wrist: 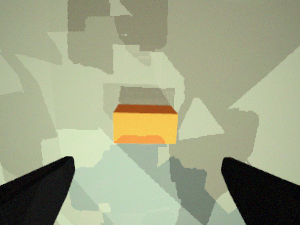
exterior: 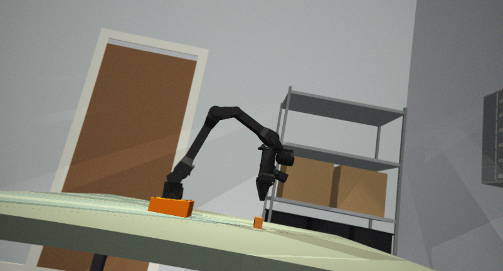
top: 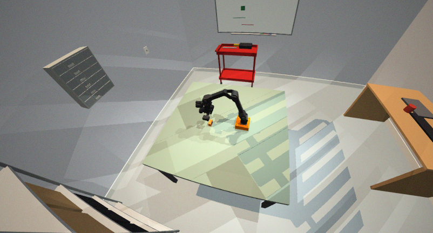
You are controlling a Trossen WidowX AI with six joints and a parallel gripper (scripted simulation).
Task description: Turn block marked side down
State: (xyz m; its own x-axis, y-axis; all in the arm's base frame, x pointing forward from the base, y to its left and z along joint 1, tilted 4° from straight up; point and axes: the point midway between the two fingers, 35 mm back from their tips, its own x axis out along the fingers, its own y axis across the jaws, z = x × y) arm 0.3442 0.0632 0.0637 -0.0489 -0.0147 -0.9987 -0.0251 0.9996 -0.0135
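Right now the orange block is 10 mm behind my gripper tip and 80 mm below it.
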